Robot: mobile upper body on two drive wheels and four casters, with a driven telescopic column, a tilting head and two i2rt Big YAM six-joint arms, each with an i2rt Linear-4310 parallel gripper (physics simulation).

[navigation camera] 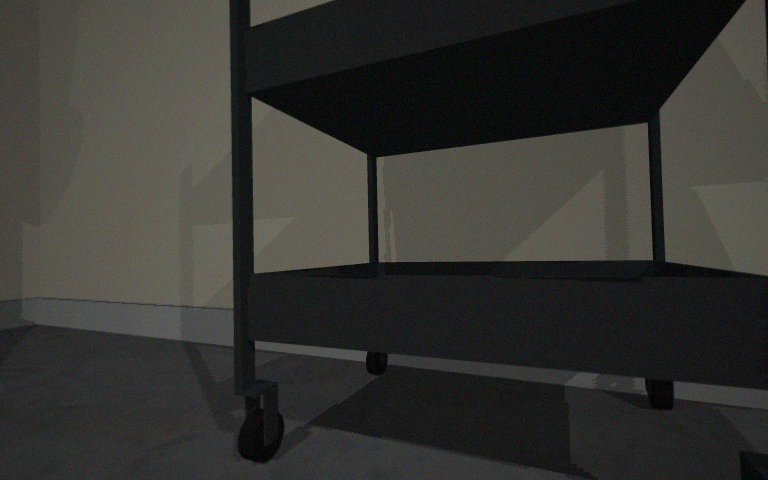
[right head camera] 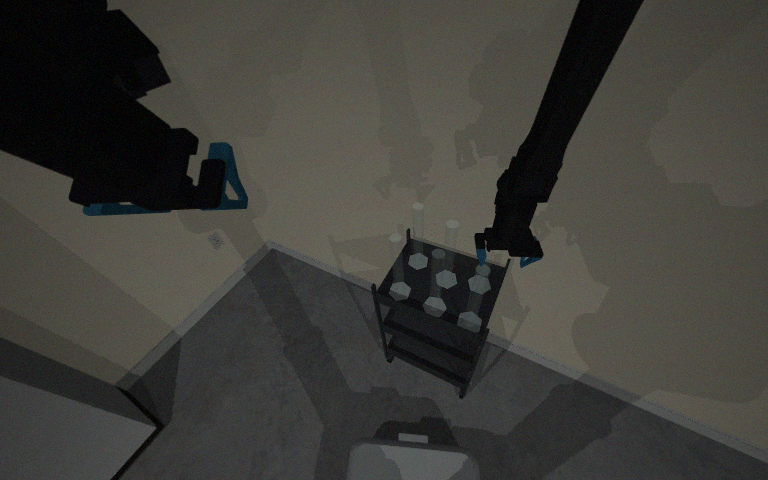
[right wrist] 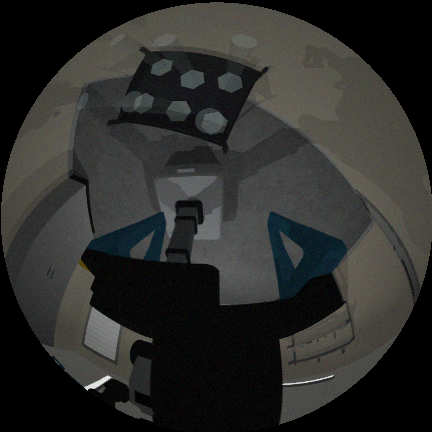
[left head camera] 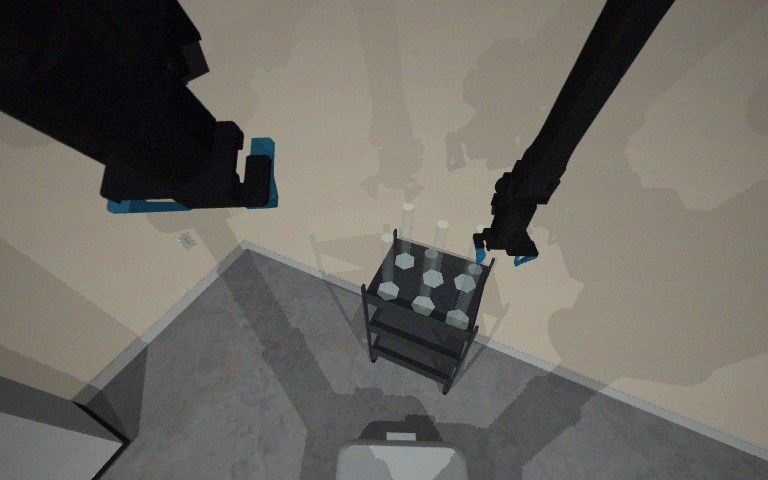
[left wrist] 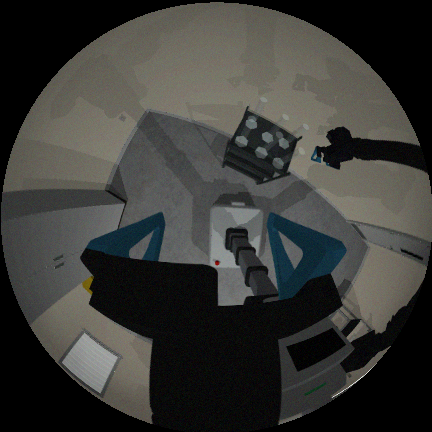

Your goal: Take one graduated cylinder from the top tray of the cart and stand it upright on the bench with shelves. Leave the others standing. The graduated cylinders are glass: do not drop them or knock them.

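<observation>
Several clear glass graduated cylinders [left head camera: 423,306] [right head camera: 434,306] [left wrist: 261,152] [right wrist: 178,110] with hexagonal bases stand upright in the top tray of the dark cart [left head camera: 368,328] [right head camera: 380,319] [right wrist: 215,100] [navigation camera: 242,198]. My right gripper [left head camera: 502,260] [right head camera: 505,261] [left wrist: 318,160] [right wrist: 216,217] is open and empty. In the head views it appears at the tray's back right corner, overlapping the back right cylinder [left head camera: 464,283] [right head camera: 479,284]; its height there is hard to tell. My left gripper [left head camera: 192,208] [right head camera: 165,210] [left wrist: 215,217] is open and empty, away from the cart at the left. I cannot identify the bench with shelves for certain.
The cart stands close to the wall. My white base [left head camera: 402,464] [right head camera: 413,464] [left wrist: 220,225] is in front of it. A pale cabinet [left head camera: 50,447] [right head camera: 67,418] [left wrist: 60,235] stands at the left. A railed rack [right wrist: 352,330] shows at the lower right of the right wrist view.
</observation>
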